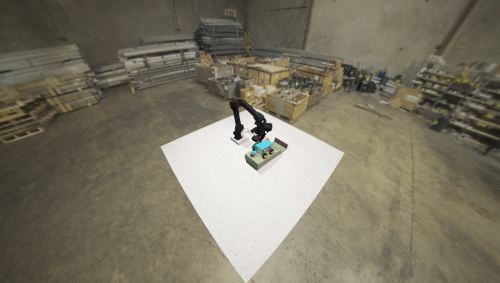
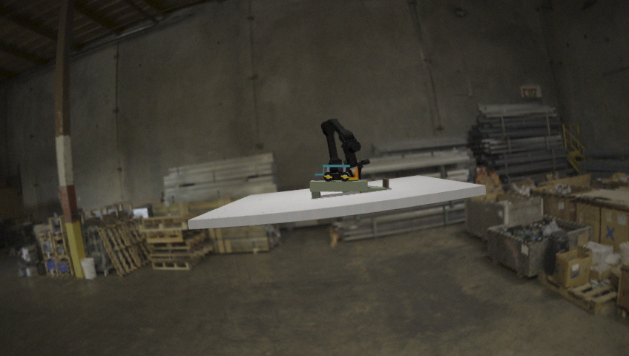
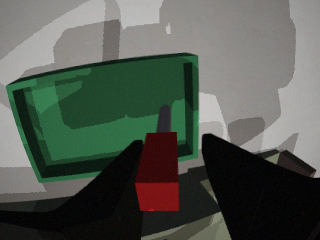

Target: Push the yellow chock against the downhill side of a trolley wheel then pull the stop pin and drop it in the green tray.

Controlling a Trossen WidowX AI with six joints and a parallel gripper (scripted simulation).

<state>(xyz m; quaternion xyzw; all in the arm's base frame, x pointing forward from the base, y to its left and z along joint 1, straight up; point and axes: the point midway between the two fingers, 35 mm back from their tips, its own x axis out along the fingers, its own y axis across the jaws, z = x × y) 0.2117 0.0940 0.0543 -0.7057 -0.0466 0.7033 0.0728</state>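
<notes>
The green tray is 3 cm to the right of my gripper tip and 6 cm below it. Also, from my gripper tip: yellow chock: 8 cm ahead, 4 cm to the right, 3 cm above; red-headed stop pin: right at my gripper tip; grey-green ramp: 12 cm ahead, 12 cm to the right, 1 cm below.
</notes>
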